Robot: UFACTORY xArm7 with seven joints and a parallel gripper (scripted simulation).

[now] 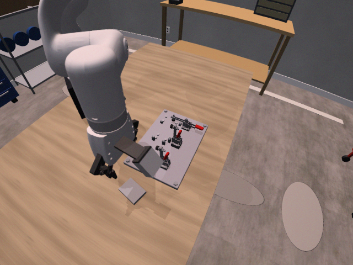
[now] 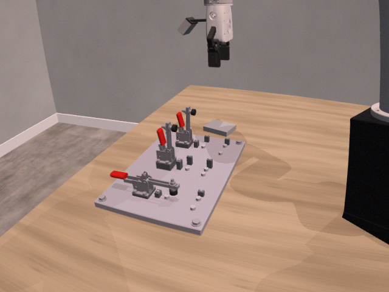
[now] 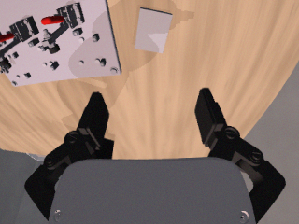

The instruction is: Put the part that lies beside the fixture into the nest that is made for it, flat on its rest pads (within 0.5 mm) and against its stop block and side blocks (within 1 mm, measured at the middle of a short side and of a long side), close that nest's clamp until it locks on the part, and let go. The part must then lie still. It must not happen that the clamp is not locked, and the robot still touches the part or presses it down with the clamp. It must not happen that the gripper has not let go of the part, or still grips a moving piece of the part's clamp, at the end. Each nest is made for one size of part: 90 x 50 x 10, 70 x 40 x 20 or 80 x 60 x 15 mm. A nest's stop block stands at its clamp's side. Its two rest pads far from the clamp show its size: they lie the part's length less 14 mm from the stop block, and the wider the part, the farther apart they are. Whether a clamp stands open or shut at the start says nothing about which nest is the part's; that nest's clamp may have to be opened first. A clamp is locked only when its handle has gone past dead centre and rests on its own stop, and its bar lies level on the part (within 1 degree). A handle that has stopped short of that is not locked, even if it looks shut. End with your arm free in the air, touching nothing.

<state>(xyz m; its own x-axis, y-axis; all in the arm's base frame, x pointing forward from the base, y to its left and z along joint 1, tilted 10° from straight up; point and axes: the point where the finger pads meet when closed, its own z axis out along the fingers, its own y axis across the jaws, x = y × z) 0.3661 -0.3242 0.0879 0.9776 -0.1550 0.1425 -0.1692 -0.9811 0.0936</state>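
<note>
Now: the grey part 210 mm below my hand. Also, from my hand: grey fixture plate: 240 mm to the left, 210 mm below, 70 mm ahead; then clamp: 240 mm to the left, 150 mm below, 90 mm ahead.
</note>
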